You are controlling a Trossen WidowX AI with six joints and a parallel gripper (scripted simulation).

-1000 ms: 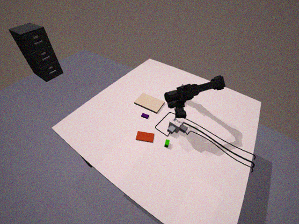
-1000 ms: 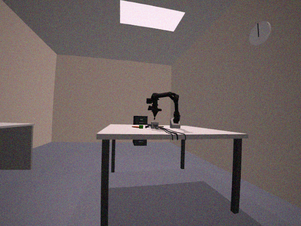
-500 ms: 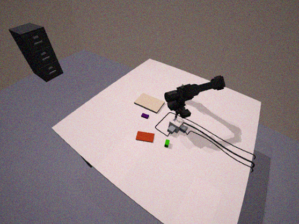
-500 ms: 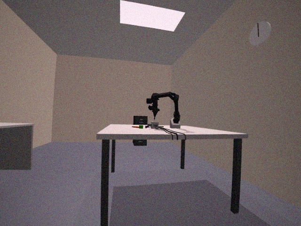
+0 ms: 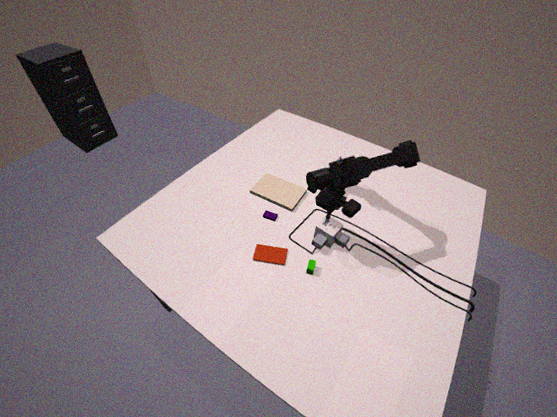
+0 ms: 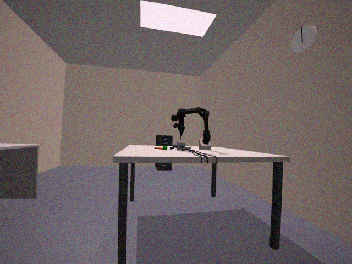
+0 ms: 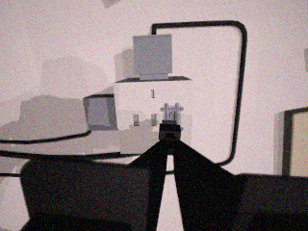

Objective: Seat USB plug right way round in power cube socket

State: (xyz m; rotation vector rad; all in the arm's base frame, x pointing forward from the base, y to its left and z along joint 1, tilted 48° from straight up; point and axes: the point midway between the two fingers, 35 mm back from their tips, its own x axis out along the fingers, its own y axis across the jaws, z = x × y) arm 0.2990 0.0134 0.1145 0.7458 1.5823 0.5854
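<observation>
Now: the grey USB plug 20 mm below my gripper tip. Round my gripper tip: orange slab: 200 mm ahead, 130 mm below, 110 mm to the right; then purple block: 230 mm to the right, 130 mm below, 60 mm ahead; then green block: 160 mm ahead, 120 mm below, 40 mm to the left.
</observation>
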